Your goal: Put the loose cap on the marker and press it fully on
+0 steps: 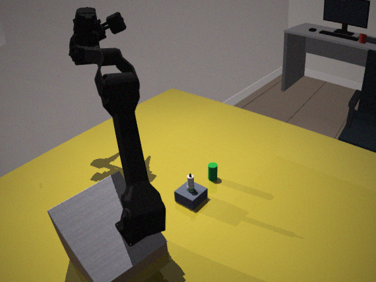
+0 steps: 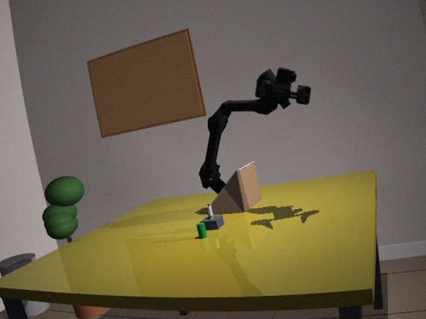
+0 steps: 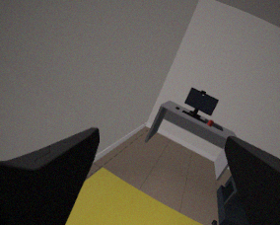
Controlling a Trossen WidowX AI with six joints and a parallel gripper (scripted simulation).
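Right now my gripper tip is 44 cm above the green cap, 39 cm to the left of it and 4 cm short of it. The rest, counted from my gripper tip: holder block: 45 cm below, 41 cm to the right, 7 cm behind.
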